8 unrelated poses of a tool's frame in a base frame.
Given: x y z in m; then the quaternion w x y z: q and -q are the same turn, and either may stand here.
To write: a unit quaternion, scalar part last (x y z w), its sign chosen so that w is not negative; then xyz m. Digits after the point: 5 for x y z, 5 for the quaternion.
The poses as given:
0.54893 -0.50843 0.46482 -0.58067 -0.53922 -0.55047 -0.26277
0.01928 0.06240 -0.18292 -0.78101 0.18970 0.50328 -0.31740
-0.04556 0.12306 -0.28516 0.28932 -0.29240 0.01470 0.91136
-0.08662 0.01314 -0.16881 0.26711 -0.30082 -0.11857 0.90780
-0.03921 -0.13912 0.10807 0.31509 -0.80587 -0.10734 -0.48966
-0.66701 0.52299 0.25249 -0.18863 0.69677 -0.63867 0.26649
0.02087 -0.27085 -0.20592 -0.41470 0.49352 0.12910 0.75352
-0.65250 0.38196 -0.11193 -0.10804 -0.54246 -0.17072 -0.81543
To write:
0.53922 0.55047 0.26277 0.58067 0.54893 -0.50843 0.46482
-0.18970 -0.50328 0.31740 0.78101 0.01928 0.06240 -0.18292
-0.29240 0.01470 0.91136 0.28932 -0.04556 0.12306 -0.28516
-0.30082 -0.11857 0.90780 0.26711 -0.08662 0.01314 -0.16881
-0.80587 -0.10734 -0.48966 0.31509 -0.03921 -0.13912 0.10807
-0.69677 0.63867 -0.26649 0.18863 -0.66701 0.52299 0.25249
-0.49352 -0.12910 -0.75352 0.41470 0.02087 -0.27085 -0.20592
0.54246 0.17072 0.81543 0.10804 -0.65250 0.38196 -0.11193

